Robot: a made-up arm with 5 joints. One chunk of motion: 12 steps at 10 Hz.
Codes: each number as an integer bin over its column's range. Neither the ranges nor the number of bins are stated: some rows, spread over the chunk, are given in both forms.
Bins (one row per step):
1: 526 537 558 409 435 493
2: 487 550 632 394 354 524
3: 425 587 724 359 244 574
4: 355 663 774 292 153 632
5: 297 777 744 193 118 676
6: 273 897 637 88 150 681
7: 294 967 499 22 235 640
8: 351 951 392 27 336 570
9: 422 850 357 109 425 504
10: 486 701 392 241 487 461
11: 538 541 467 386 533 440
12: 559 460 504 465 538 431
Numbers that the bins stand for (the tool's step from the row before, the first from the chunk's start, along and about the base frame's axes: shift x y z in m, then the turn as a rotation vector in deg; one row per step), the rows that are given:
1: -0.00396 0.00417 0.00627 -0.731 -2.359 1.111
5: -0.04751 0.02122 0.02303 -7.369 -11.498 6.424
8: -0.03724 0.03359 -0.00868 -12.470 -5.214 3.347
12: 0.00232 -0.00131 0.00141 0.990 0.610 -0.688
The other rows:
2: -0.01138 0.00509 0.01294 -1.192 -4.695 2.011
3: -0.02317 0.00772 0.02123 -2.268 -7.866 3.463
4: -0.03648 0.01312 0.02573 -4.327 -10.489 5.146
6: -0.05208 0.02975 0.01339 -10.596 -10.576 6.569
7: -0.04808 0.03473 0.00095 -12.624 -8.125 5.379
9: -0.02374 0.02641 -0.01184 -9.950 -2.648 1.431
10: -0.01157 0.01582 -0.00868 -5.894 -0.860 0.182
11: -0.00168 0.00445 -0.00193 -1.438 0.466 -0.427

